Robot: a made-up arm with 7 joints. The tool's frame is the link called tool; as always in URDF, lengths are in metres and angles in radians. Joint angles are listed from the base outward. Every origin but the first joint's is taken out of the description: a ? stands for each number. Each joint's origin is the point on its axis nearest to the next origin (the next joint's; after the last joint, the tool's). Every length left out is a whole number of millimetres.
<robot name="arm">
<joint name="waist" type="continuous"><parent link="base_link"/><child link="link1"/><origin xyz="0 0 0.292" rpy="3.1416 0 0"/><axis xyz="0 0 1"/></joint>
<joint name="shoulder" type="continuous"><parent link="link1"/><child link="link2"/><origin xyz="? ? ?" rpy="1.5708 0 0"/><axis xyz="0 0 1"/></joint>
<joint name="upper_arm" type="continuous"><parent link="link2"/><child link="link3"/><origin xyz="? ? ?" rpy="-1.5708 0 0"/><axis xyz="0 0 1"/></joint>
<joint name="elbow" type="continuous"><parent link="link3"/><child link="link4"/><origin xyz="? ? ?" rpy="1.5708 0 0"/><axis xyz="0 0 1"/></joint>
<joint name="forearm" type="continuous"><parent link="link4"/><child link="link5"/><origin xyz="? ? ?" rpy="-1.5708 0 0"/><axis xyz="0 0 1"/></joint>
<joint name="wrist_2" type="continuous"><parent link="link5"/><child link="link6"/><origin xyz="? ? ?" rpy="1.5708 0 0"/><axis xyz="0 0 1"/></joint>
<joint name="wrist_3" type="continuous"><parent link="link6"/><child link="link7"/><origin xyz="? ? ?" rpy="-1.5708 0 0"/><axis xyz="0 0 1"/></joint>
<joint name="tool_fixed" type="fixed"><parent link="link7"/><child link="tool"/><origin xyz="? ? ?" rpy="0 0 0"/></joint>
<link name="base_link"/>
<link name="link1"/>
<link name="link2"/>
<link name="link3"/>
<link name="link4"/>
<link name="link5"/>
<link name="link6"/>
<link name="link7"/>
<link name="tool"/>
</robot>
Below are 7 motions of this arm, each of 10 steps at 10 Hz.
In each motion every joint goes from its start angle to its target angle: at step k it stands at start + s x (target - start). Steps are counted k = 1, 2, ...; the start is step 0. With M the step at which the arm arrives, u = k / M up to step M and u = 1 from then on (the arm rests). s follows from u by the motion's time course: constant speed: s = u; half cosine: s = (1 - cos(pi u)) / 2; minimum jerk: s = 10 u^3 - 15 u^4 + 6 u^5.
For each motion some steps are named. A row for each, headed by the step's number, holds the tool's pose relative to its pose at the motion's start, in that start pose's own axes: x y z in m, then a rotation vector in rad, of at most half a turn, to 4 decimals.
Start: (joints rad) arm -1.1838 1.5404 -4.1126 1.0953 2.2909 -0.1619 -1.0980
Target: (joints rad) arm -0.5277 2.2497 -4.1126 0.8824 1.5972 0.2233 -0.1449
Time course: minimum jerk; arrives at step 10
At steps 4, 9, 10:
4: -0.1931 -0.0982 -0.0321 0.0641 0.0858 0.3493
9: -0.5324 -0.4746 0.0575 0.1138 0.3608 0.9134
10: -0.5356 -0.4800 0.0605 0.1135 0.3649 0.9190

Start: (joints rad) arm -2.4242 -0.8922 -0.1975 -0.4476 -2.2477 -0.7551 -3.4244
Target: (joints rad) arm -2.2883 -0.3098 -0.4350 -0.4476 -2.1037 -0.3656 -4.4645
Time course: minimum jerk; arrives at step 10
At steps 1, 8, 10:
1: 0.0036 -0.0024 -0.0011 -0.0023 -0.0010 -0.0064
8: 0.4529 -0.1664 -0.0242 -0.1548 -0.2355 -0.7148
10: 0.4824 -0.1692 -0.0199 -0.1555 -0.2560 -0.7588

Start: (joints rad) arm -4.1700 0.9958 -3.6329 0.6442 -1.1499 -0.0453 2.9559
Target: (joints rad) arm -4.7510 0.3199 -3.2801 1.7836 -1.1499 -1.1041 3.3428
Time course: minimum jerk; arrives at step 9
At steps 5, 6, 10:
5: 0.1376 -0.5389 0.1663 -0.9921 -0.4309 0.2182
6: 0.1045 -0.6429 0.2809 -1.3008 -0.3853 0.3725
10: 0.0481 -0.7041 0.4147 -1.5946 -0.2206 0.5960

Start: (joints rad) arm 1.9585 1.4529 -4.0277 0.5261 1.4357 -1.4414 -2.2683
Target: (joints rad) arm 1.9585 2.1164 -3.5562 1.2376 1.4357 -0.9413 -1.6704
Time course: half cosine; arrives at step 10
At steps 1, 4, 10:
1: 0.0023 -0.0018 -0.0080 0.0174 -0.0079 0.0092
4: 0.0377 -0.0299 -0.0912 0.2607 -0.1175 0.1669
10: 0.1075 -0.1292 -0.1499 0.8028 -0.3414 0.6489

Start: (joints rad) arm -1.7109 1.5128 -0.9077 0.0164 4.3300 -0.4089 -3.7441
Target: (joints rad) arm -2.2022 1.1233 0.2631 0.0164 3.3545 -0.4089 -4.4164
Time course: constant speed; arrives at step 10
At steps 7, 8, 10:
7: -0.1187 -0.3390 0.1904 -0.3829 0.1150 -0.3095
8: -0.1330 -0.3794 0.2294 -0.4428 0.1190 -0.3614
10: -0.1602 -0.4516 0.3145 -0.5651 0.1165 -0.4703

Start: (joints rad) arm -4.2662 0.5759 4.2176 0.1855 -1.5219 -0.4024 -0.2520
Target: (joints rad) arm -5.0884 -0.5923 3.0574 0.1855 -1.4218 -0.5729 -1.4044
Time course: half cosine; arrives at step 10
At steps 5, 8, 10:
5: 0.3637 0.3623 0.3450 0.9424 0.0028 -1.0870
8: 0.5785 0.2448 0.7852 1.8434 0.4887 -1.6636
10: 0.5990 0.1666 0.8816 2.0652 0.6702 -1.7068

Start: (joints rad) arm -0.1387 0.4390 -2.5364 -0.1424 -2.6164 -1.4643 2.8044
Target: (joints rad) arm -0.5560 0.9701 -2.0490 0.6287 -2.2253 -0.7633 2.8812
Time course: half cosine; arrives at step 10
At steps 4, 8, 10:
4: -0.0289 0.1465 -0.0717 0.1745 0.0618 0.0205
8: 0.0584 0.4106 -0.2317 0.3715 -0.0205 0.1605
10: 0.0930 0.4532 -0.2599 0.3829 -0.0556 0.1936

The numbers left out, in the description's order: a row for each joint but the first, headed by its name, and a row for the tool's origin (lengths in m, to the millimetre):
shoulder: 0 0.017 0
upper_arm: 0 -0.52 0
elbow: 0 0.013 0
forearm: 0 -0.336 0
wrist_2: 0 0 0
wrist_3: 0 -0.111 0
tool: 0 0 0

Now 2 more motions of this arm.
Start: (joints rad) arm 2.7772 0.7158 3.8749 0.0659 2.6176 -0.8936 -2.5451
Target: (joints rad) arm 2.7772 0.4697 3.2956 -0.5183 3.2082 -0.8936 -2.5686
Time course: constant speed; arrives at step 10
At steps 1, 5, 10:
1: -0.0096 -0.0132 -0.0036 -0.0021 0.0332 0.0258
5: -0.0352 -0.0451 -0.0052 0.0301 0.1688 0.0745
10: -0.0268 -0.0373 0.0064 0.1553 0.2976 0.0161

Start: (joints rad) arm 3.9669 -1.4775 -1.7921 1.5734 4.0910 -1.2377 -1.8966
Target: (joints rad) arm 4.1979 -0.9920 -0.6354 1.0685 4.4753 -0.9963 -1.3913
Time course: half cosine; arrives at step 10
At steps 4, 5, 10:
4: 0.1778 -0.0471 -0.1630 -0.1957 -0.1580 -0.1118
5: 0.2478 -0.0978 -0.2301 -0.3199 -0.2455 -0.1186
10: 0.4207 -0.3277 -0.3635 -0.8550 -0.5140 0.0763

